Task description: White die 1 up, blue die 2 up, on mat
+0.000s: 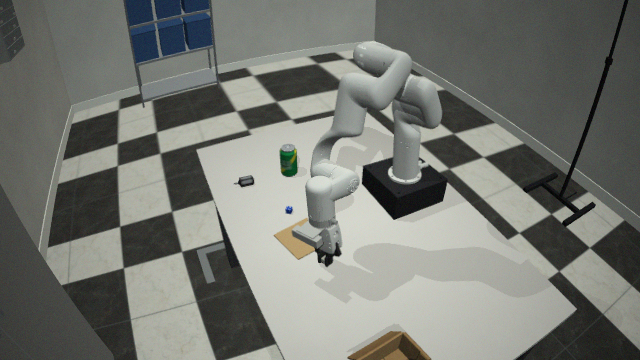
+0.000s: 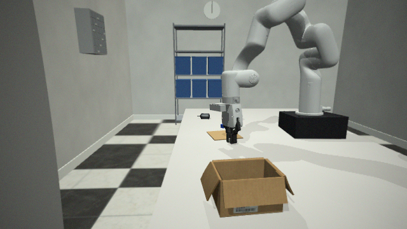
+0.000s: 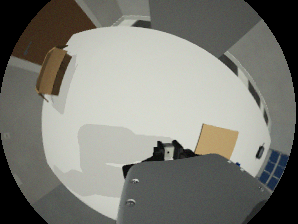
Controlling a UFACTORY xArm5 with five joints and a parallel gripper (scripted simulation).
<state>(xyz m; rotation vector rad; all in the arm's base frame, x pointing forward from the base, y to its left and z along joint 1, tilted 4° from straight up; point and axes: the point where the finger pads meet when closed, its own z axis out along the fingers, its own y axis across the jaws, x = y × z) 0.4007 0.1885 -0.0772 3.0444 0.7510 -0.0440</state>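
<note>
Right now my hand is 20 mm short of the tan mat, 130 mm to the left of it and 20 mm above it. Also, from my hand: blue die: 20 mm ahead, 270 mm to the right, 20 mm below; black die: 60 mm behind, 260 mm to the right, 20 mm below; white die: 10 mm below.
</note>
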